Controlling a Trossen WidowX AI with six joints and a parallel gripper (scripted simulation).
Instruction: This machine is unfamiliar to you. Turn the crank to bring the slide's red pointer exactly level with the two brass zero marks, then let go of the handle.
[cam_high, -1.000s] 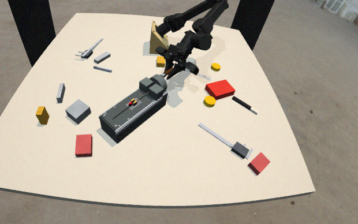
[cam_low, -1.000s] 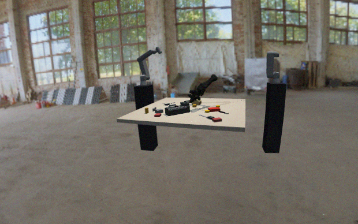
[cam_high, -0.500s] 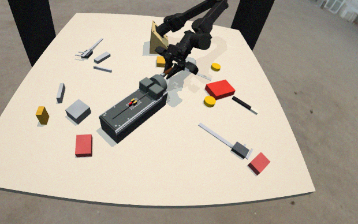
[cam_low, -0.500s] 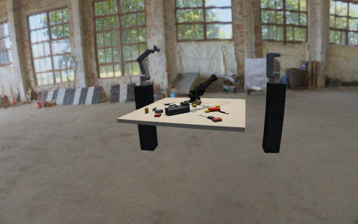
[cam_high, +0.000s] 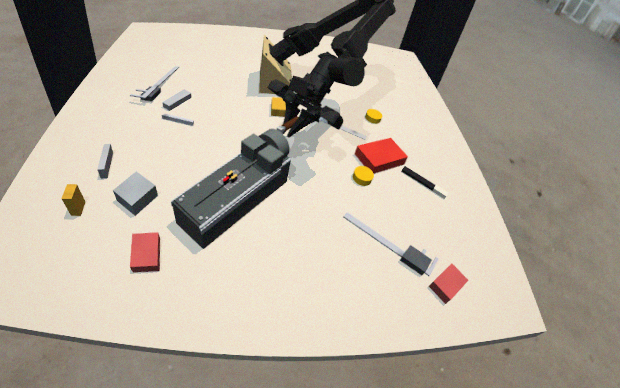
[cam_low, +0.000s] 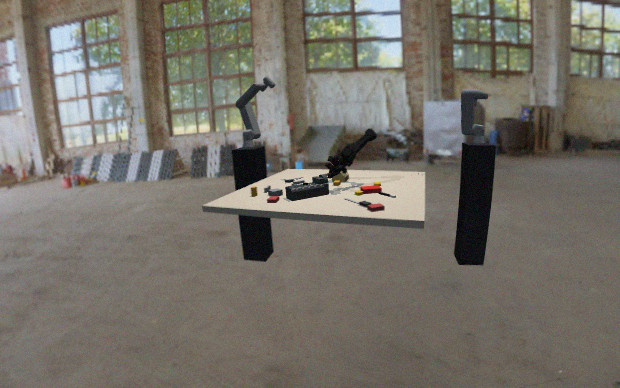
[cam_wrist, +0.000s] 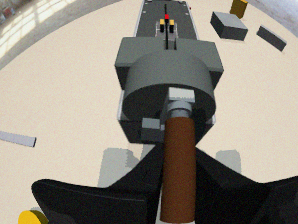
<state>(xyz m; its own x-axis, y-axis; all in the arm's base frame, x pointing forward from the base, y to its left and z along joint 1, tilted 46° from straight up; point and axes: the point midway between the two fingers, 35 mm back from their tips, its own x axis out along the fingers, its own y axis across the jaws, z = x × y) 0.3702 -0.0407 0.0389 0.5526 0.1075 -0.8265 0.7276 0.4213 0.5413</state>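
The crank is 1 cm above my gripper tip. Round my gripper tip: brown handle (2 cm above, 1 cm to the left, 1 cm behind); then grey bar (20 cm to the left, 15 cm behind, 9 cm below); then red pointer (13 cm to the right, 12 cm ahead, 1 cm below).
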